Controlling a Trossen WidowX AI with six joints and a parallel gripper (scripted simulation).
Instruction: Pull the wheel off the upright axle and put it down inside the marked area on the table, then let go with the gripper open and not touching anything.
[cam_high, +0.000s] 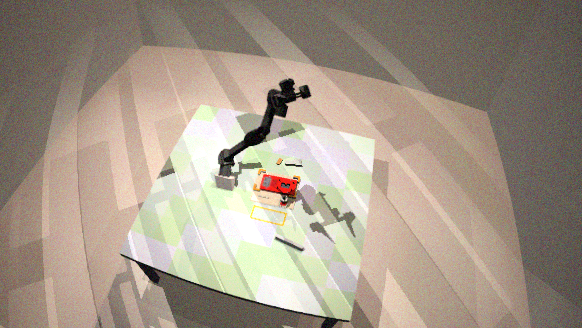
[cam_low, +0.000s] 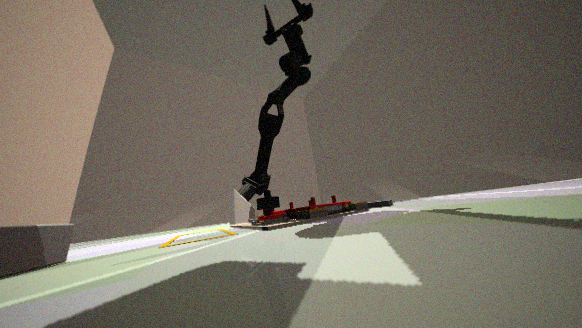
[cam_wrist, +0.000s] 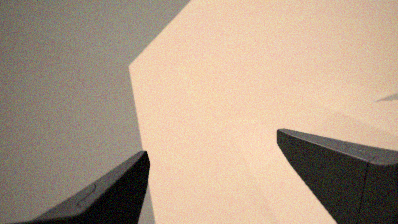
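Right now the wheel is 66 cm below my gripper tip, 9 cm to the right of it and 1 cm behind it. Round my gripper tip: small grey piece: 69 cm below, 22 cm to the left, 2 cm ahead.
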